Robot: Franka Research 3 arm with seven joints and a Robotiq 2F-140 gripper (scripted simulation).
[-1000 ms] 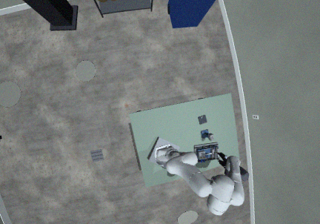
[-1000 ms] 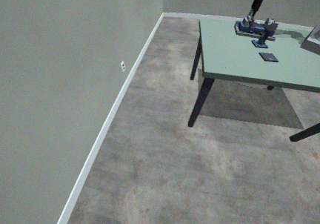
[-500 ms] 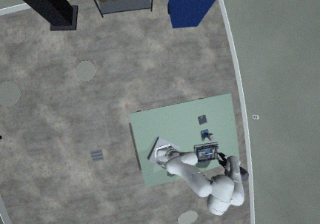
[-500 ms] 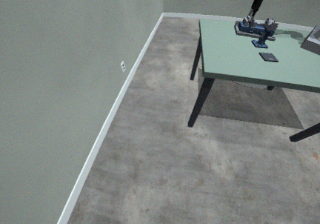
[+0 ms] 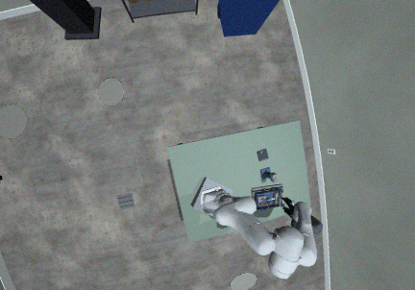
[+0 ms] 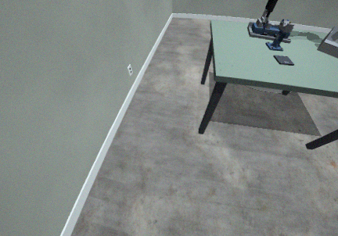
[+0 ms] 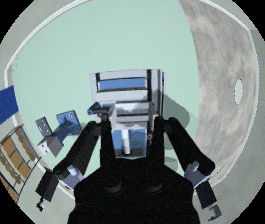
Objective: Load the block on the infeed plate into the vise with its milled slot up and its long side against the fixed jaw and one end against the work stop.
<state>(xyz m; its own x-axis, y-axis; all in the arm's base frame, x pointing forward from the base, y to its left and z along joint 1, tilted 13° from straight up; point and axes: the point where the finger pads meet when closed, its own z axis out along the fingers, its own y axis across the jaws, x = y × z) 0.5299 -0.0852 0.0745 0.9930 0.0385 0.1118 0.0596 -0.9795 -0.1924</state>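
Right now my hand is 20 mm above the part. The rest, counted from my hand: vise (80 mm below, 70 mm behind, 20 mm to the left).
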